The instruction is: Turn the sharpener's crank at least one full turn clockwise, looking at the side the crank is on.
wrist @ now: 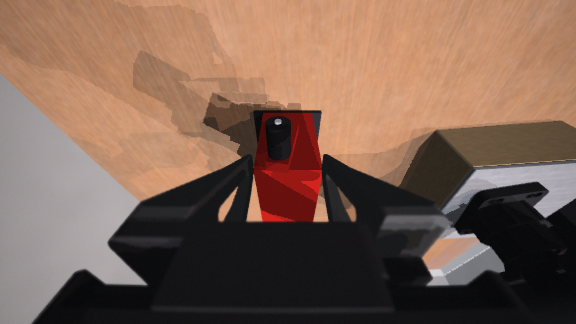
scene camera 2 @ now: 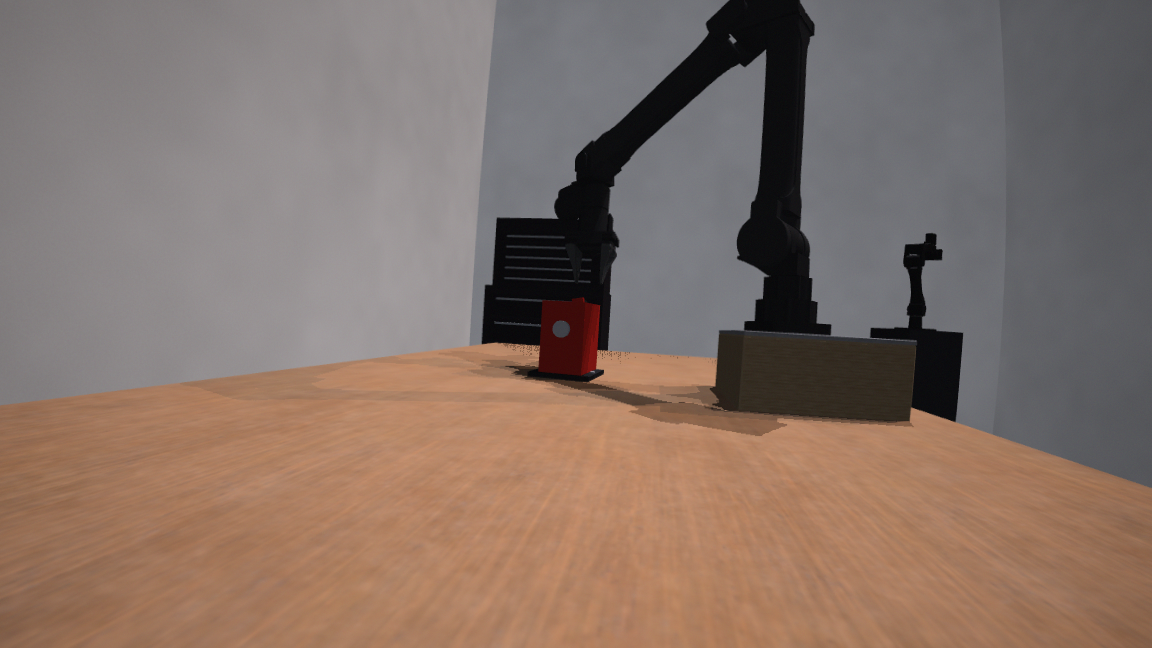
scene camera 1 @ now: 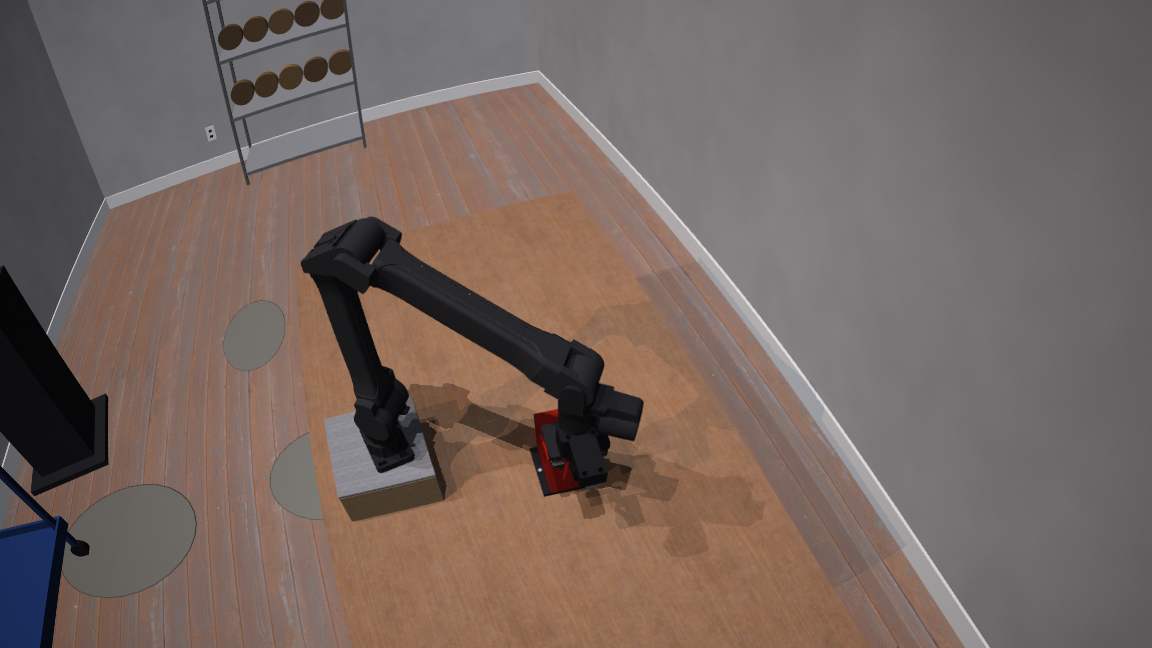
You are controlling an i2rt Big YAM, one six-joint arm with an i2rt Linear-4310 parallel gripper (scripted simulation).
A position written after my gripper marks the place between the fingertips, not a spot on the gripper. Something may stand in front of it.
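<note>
My gripper [scene camera 2: 588, 283] is visible, and it appears also in scene camera 1 [scene camera 1: 574, 463] and in the wrist view [wrist: 287, 162]. A red sharpener [scene camera 1: 545, 471] is visible too, with the wrist view [wrist: 292, 196] showing it as well.
</note>
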